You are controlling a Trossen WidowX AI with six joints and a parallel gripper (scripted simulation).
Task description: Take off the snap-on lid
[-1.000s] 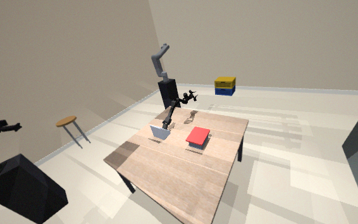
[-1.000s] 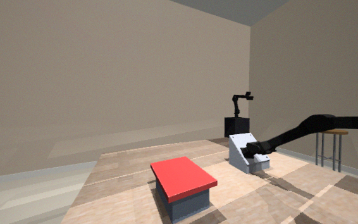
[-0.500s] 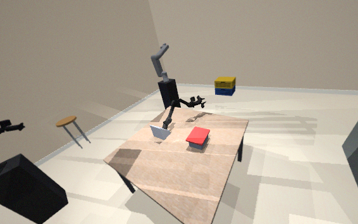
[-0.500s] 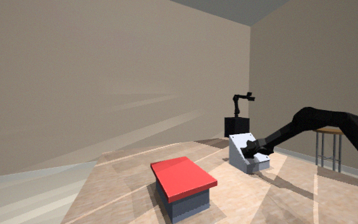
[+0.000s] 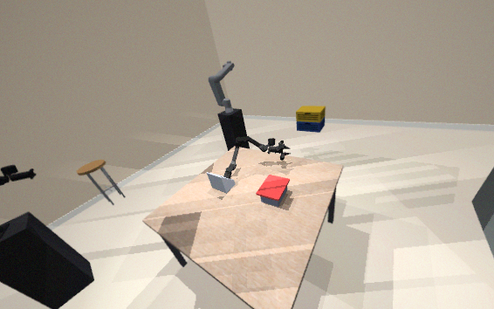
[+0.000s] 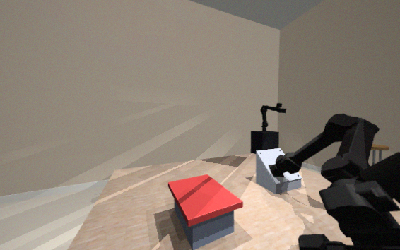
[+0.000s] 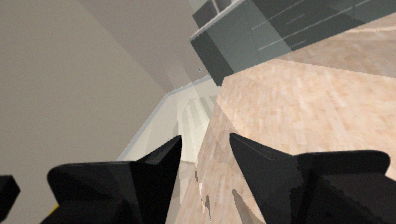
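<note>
The lid is 430 mm to the right of my gripper tip, 90 mm ahead of it and 60 mm below it. The rest, counted from my gripper tip: storage box: 430 mm to the right, 110 mm below, 90 mm ahead.
</note>
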